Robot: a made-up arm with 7 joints.
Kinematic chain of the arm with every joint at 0, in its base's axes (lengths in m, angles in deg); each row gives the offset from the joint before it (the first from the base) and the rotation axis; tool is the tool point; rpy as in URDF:
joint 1: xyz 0 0 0.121 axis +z
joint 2: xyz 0 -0.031 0.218 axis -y
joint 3: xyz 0 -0.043 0.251 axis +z
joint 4: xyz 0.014 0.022 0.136 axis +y
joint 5: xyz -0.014 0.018 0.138 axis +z
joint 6: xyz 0 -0.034 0.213 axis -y
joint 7: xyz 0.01 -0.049 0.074 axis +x
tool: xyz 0 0 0 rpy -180 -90 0
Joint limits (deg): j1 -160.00..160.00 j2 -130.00..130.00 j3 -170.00..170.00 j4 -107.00..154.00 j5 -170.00..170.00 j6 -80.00..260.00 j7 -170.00..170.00
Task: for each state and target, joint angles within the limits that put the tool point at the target. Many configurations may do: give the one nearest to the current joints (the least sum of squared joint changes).
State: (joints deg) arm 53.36 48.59 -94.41 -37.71 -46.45 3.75 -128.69
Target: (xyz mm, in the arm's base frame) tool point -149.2 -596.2 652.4
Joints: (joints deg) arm 101.02 56.96 -87.20 -45.45 -45.24 1.20 -128.69
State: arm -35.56 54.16 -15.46 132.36 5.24 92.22 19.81
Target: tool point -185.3 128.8 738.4
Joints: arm -52.25 81.32 7.58 122.57 -1.12 96.21 19.81
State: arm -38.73 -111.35 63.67 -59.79 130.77 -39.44 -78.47
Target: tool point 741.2 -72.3 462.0
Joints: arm 7.29 -102.40 46.08 -44.83 128.89 -40.10 -78.47
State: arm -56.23 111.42 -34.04 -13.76 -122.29 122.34 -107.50
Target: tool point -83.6 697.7 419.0
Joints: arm -76.21 86.16 -38.94 -8.29 -125.03 119.09 -107.50
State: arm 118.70 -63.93 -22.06 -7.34 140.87 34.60 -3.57
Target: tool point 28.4 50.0 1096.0
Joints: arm 111.89 -23.40 9.60 -49.89 135.04 36.57 -3.57
